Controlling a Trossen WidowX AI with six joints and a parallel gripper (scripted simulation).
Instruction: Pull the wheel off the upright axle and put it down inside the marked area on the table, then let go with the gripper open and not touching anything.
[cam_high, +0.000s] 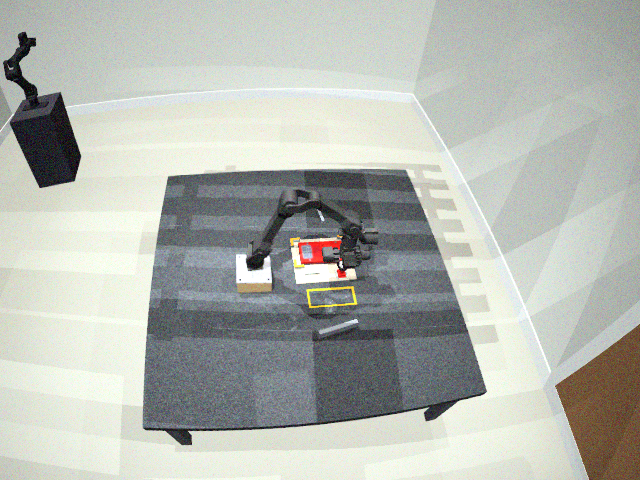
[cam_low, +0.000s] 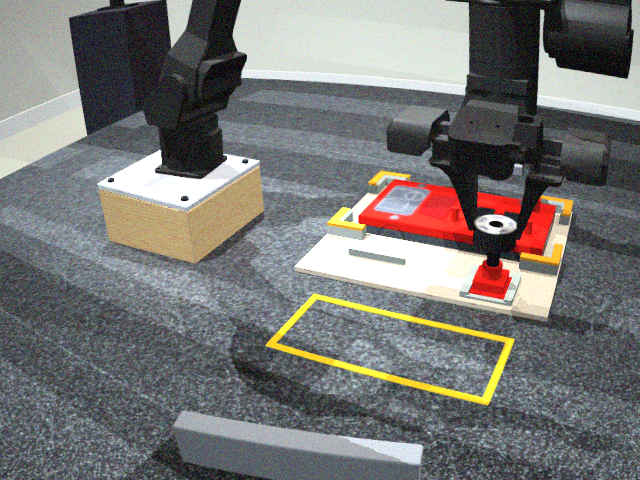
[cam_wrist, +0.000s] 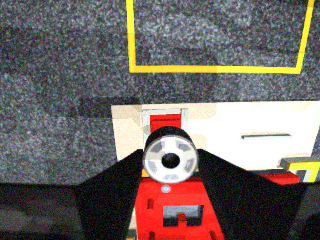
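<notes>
Right now my gripper tip is 3 cm above the upright axle. The rest, counted from my gripper tip: black wheel (right at my gripper tip); then small grey block (33 cm to the left, 5 cm below, 1 cm ahead); then grey bar (25 cm to the right, 9 cm behind, 4 cm below).
</notes>
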